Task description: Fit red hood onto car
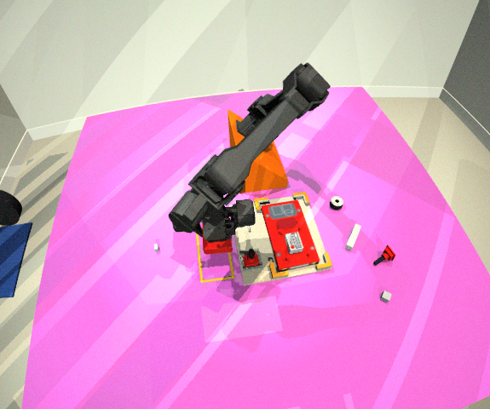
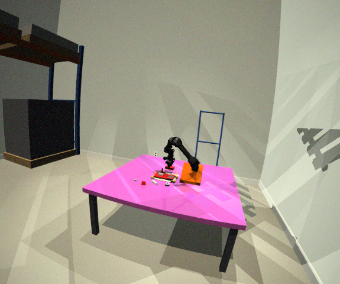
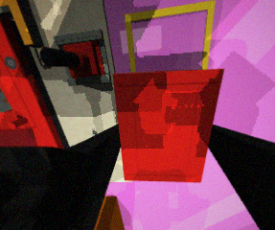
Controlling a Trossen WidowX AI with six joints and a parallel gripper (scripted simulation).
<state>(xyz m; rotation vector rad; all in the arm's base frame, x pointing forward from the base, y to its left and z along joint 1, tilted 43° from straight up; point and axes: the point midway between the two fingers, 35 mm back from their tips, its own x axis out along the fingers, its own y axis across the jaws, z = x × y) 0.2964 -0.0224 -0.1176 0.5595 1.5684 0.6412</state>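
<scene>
The grey engine block lies 3 cm ahead of my gripper tip, 20 cm to the left of it and 3 cm below it. Also, from my gripper tip: red hood 1 cm above; white bar 2 cm ahead, 37 cm to the left, 4 cm below.
</scene>
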